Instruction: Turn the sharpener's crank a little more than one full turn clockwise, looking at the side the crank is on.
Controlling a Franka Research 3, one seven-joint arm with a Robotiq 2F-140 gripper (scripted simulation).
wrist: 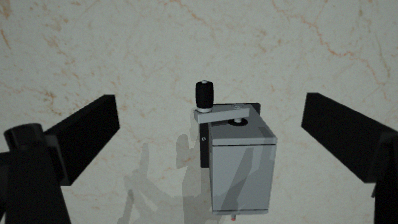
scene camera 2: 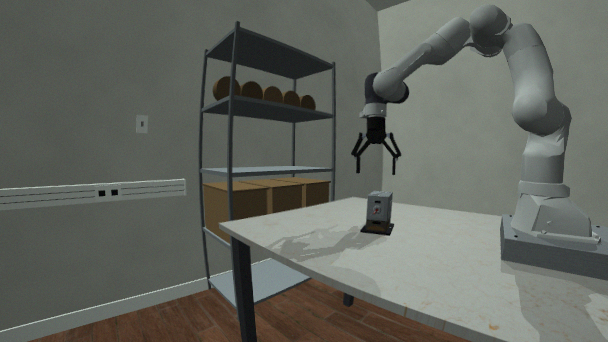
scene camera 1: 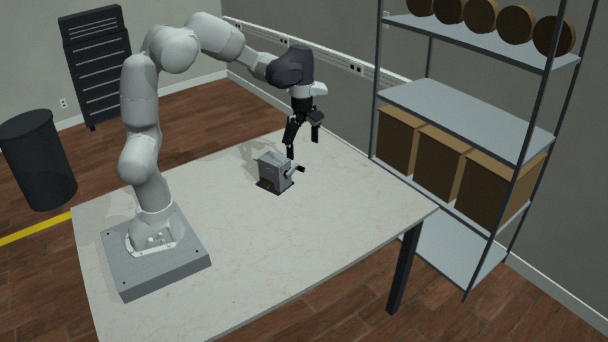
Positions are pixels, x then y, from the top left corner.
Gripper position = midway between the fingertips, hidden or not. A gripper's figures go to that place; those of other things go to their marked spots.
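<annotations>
There is a crank [wrist: 205,113], and it sits 24 cm from the lens. My gripper [wrist: 210,110] is 15 cm from the lens.
</annotations>
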